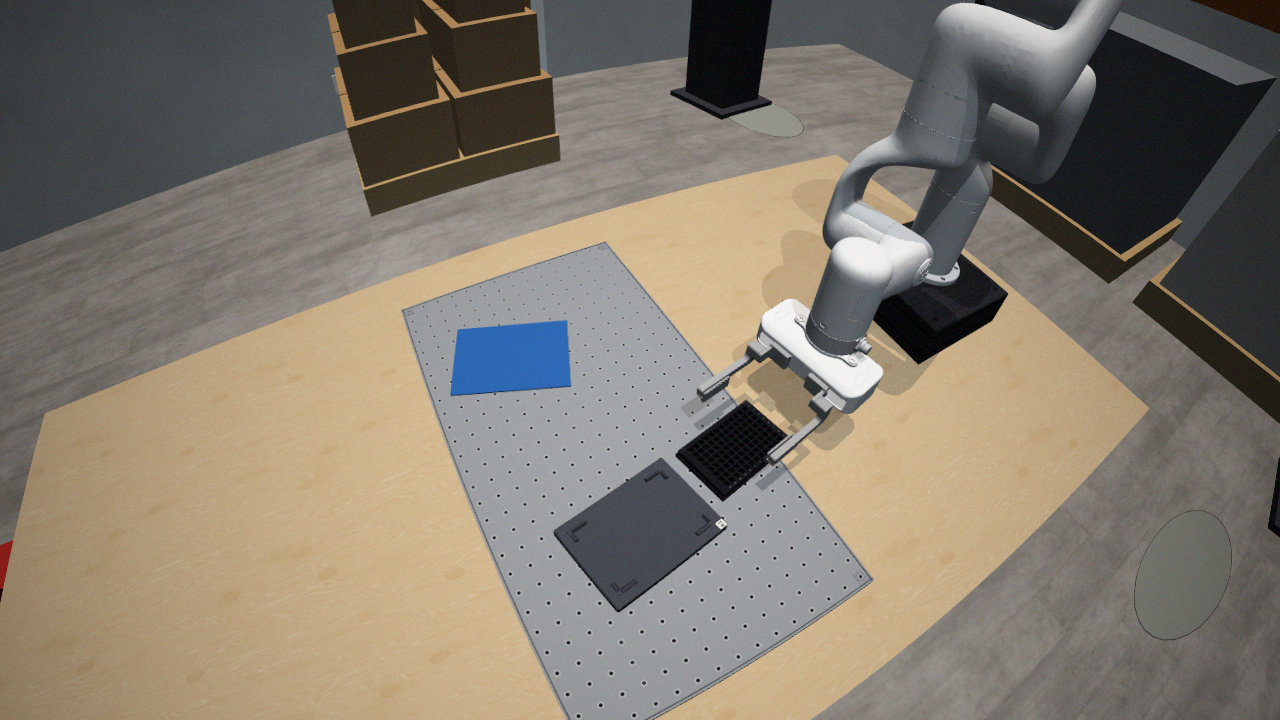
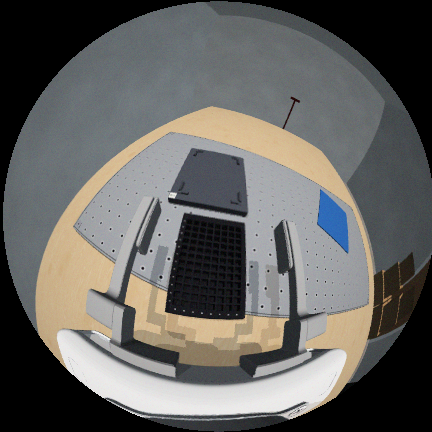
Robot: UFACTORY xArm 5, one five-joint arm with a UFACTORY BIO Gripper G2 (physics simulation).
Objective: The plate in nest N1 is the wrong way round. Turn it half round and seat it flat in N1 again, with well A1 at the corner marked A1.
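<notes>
The black well plate (image 1: pixel 732 449) (image 2: pixel 211 267) lies flat on the perforated board beside the nest, on the robot's side, apart from it. The dark grey nest (image 1: pixel 640 535) (image 2: pixel 212 180) is empty, with raised corner brackets and a small white label (image 1: pixel 721 523) (image 2: pixel 172 195) at one corner. The label's letters are too small to read, and well A1 cannot be made out. My gripper (image 1: pixel 737 426) (image 2: pixel 215 247) is open and empty. Its fingers are above the plate, one out past each long side.
The perforated grey board (image 1: pixel 617 394) (image 2: pixel 135 175) lies on the wooden table (image 1: pixel 268 501) (image 2: pixel 65 245). A flat blue sheet (image 1: pixel 511 358) (image 2: pixel 333 220) lies on the board's far part. The robot's black base (image 1: pixel 948 308) stands on the table behind the gripper.
</notes>
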